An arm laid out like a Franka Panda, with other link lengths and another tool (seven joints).
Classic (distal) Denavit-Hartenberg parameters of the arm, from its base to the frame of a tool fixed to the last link. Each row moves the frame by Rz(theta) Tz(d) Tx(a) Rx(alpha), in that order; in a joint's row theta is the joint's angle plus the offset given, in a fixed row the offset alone. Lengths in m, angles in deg.
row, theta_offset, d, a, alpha
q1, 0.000, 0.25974, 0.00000, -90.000
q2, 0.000, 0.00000, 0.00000, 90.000
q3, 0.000, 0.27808, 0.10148, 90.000
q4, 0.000, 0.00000, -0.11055, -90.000
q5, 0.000, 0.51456, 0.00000, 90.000
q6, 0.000, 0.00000, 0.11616, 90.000
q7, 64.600, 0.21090, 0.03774, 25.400
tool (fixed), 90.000, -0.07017, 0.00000, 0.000
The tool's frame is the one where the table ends.
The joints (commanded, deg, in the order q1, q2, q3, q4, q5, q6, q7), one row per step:
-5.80 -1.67 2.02 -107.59 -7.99 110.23 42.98
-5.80 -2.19 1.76 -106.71 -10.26 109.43 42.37
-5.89 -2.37 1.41 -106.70 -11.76 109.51 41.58
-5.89 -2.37 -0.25 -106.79 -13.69 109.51 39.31
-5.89 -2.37 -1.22 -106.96 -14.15 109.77 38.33
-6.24 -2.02 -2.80 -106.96 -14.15 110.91 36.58
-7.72 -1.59 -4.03 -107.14 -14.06 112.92 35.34
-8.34 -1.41 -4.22 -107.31 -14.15 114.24 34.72
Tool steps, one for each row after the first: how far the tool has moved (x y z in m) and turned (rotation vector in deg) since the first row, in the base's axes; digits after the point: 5 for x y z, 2 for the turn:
-0.00050 -0.00808 0.01646 -2.31 -0.36 0.81
-0.00098 -0.01678 0.02028 -3.83 -0.38 1.54
-0.00346 -0.04224 0.02140 -5.77 0.36 2.60
-0.00511 -0.05550 0.02054 -6.23 0.56 2.77
-0.00595 -0.08013 0.01824 -6.35 0.22 2.78
-0.00879 -0.11356 0.01428 -6.49 -0.78 1.66
-0.00834 -0.12382 0.01259 -6.76 -1.53 1.74

